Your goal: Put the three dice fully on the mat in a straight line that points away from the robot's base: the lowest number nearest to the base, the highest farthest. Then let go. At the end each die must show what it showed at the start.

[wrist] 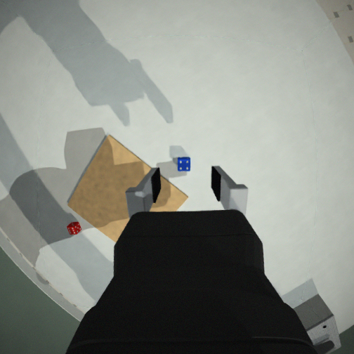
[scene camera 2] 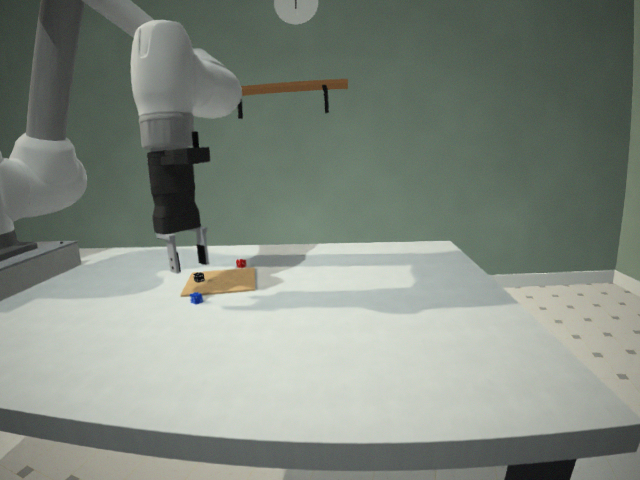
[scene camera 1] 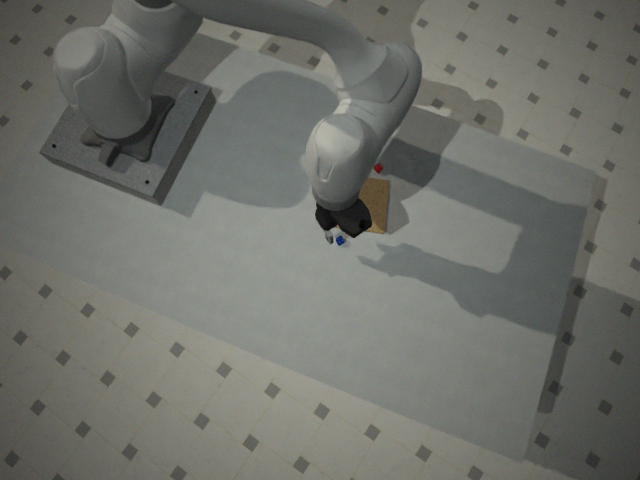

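Pixels of known places: gripper, fingertip midpoint: (scene camera 2: 190, 267) (scene camera 1: 339, 233); arm's base, link origin: (scene camera 1: 128, 121).
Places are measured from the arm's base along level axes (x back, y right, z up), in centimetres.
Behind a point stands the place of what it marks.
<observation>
The blue die (scene camera 1: 340, 240) @[z -5.0, x -58.5, y 12.3 cm] (scene camera 2: 196, 298) @[z -5.5, x -58.7, y 13.0 cm] (wrist: 184, 164) lies on the table just off the mat, with four pips up in the wrist view. The red die (scene camera 1: 378, 167) @[z -5.0, x -62.2, y -8.7 cm] (scene camera 2: 240, 262) @[z -5.2, x -62.3, y -7.9 cm] (wrist: 74, 228) lies on the table beyond the mat's opposite side; its top number is too small to read surely. The black die (scene camera 2: 199, 277) @[z -5.1, x -55.9, y 2.4 cm] sits on the tan mat (scene camera 1: 379, 206) @[z -6.2, x -65.1, y 0.8 cm] (scene camera 2: 232, 282) @[z -6.1, x -62.9, y 3.1 cm] (wrist: 100, 187), near its base-side edge; the arm hides it in scene camera 1 and the wrist view. My gripper (scene camera 2: 189, 267) @[z -0.2, x -58.0, y 12.1 cm] (wrist: 185, 177) is open and empty, above the table and mat's edge, with the blue die apart from the fingers.
The robot's base plate (scene camera 1: 178, 149) @[z -0.3, x -14.7, y 3.3 cm] (scene camera 2: 51, 258) @[z -2.0, x -15.3, y -5.1 cm] (wrist: 320, 320) stands on the table (scene camera 1: 289, 310) @[z -6.5, x -52.0, y 31.5 cm] (scene camera 2: 330, 361) @[z -6.5, x -81.4, y 32.4 cm]. The arm reaches over the mat and casts shadows across it and the table. A wall shelf (scene camera 2: 294, 86) is at the back.
</observation>
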